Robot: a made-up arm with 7 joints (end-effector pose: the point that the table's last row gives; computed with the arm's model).
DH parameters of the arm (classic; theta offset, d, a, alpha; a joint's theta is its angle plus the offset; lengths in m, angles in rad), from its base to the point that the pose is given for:
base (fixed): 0 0 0 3.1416
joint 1: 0 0.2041 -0.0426 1.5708
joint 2: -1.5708 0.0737 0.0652 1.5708
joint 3: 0 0.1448 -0.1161 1.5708
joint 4: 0 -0.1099 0.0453 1.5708
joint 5: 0 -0.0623 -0.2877 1.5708
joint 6: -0.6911 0 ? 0
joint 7: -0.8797 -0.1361 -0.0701 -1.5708
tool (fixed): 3.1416 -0.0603 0 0
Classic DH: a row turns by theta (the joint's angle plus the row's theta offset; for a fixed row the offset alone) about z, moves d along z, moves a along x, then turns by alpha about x.
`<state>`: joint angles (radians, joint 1 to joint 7).
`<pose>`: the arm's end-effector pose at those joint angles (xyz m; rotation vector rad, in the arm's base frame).
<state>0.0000 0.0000 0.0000 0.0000 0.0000 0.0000 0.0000</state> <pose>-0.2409 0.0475 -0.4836 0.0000 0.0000 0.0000</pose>
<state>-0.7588 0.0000 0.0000 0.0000 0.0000 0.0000 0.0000</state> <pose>-0.2075 -0.1313 -0.4836 0.0000 0.0000 0.7588</pose>
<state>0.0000 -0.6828 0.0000 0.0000 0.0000 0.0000 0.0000</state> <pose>-0.0201 0.0475 -0.5460 0.0000 -0.6828 0.0000</pose>
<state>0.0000 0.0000 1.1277 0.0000 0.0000 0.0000 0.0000</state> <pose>-0.2409 -0.2489 -0.2630 -1.1277 0.0000 0.0000</pose>
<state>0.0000 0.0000 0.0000 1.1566 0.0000 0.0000 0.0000</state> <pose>0.0003 0.0475 -0.3960 0.0000 -1.1566 0.0000</pose>
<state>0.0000 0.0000 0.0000 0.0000 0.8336 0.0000 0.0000</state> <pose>-0.2409 0.2949 -0.4946 0.8336 0.0000 0.0000</pose>
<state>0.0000 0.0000 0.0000 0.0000 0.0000 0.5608 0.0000</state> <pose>-0.2349 0.0475 -0.4904 0.0000 0.5608 0.0000</pose>
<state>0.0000 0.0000 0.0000 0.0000 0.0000 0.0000 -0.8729</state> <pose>-0.2198 0.0475 -0.4083 0.0000 -0.8729 0.0000</pose>
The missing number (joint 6, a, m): 0.0962
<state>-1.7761 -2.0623 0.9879 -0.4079 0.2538 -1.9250 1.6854</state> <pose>0.1922 0.3847 -0.3690 1.2010 -1.3416 0.4286</pose>
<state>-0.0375 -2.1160 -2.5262 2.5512 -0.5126 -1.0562 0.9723</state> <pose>-0.0303 0.2207 -0.1506 2.9080 -0.4409 -0.9043</pose>
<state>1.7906 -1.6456 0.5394 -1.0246 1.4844 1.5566 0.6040</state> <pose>0.2689 -0.2478 -0.4690 1.0944 0.1597 -0.4563</pose>
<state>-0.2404 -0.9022 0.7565 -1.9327 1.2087 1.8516 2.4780</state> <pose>-0.1263 0.1204 -0.5392 -0.4017 -1.1742 -1.3592</pose>
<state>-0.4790 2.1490 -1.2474 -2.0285 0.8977 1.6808 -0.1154</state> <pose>0.3165 0.3071 -0.0874 -0.9932 -0.2554 0.4200</pose>
